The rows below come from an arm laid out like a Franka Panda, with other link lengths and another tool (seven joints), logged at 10 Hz.
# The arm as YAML. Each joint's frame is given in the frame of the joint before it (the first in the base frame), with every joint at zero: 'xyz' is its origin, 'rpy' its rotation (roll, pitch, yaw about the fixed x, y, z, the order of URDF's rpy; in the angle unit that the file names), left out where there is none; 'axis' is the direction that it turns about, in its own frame. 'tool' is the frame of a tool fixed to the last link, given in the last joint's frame.
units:
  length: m
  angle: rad
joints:
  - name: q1
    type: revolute
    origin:
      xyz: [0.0, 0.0, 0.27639]
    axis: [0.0, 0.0, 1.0]
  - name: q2
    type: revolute
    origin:
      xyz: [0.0, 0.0, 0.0]
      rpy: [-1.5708, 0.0, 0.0]
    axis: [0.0, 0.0, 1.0]
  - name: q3
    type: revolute
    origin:
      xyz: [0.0, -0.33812, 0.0]
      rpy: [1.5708, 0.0, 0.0]
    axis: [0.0, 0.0, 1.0]
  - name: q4
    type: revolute
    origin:
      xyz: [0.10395, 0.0, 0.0]
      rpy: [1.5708, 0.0, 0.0]
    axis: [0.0, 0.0, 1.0]
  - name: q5
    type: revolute
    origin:
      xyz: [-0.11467, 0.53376, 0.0]
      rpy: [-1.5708, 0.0, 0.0]
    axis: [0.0, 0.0, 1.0]
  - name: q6
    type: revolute
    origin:
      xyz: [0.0, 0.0, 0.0]
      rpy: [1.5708, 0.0, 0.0]
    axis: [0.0, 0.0, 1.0]
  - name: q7
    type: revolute
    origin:
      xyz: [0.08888, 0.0, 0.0]
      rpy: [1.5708, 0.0, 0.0]
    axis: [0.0, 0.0, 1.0]
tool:
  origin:
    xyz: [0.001, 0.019, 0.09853]
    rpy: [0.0, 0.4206, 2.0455]
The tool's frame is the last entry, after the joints.
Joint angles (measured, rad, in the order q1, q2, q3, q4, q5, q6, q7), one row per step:
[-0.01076, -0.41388, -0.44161, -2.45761, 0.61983, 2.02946, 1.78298]
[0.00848, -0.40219, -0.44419, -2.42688, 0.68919, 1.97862, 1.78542]
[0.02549, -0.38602, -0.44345, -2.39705, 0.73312, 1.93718, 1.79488]
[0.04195, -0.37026, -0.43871, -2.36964, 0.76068, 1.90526, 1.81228]
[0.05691, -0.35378, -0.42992, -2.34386, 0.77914, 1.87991, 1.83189]
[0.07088, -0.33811, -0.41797, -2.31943, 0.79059, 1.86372, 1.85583]
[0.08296, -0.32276, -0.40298, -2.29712, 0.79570, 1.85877, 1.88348]
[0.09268, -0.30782, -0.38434, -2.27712, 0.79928, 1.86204, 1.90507]
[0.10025, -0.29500, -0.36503, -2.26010, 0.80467, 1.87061, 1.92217]
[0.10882, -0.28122, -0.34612, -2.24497, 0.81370, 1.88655, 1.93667]
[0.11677, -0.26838, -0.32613, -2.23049, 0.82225, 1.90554, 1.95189]
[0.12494, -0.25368, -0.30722, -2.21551, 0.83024, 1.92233, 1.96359]
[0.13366, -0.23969, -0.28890, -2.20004, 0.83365, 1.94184, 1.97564]
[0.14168, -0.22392, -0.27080, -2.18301, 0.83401, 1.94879, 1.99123]
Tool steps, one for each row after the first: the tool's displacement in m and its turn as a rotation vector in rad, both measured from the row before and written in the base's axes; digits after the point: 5 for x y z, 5 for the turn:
[0.00993, 0.01010, 0.01283, 0.07534, -0.00747, 0.01080]
[0.01007, 0.00977, 0.00997, 0.05001, 0.00348, 0.01502]
[0.01008, 0.01125, 0.00882, 0.03256, 0.01045, 0.01560]
[0.01016, 0.01262, 0.00749, 0.02081, 0.01379, 0.01707]
[0.01023, 0.01359, 0.00714, 0.01046, 0.01509, 0.01354]
[0.01024, 0.01393, 0.00604, -0.00001, 0.01563, 0.00729]
[0.01005, 0.01476, 0.00497, -0.00663, 0.00890, 0.00737]
[0.00906, 0.01429, 0.00446, -0.00695, 0.00294, 0.00468]
[0.00926, 0.01475, 0.00294, -0.00620, -0.00100, 0.00055]
[0.00888, 0.01526, 0.00308, -0.00700, -0.00259, -0.00131]
[0.00862, 0.01529, 0.00193, -0.00651, -0.00266, 0.00214]
[0.00829, 0.01522, 0.00235, -0.01071, -0.00478, 0.00183]
[0.00747, 0.01603, 0.00152, -0.00779, 0.00525, 0.00889]

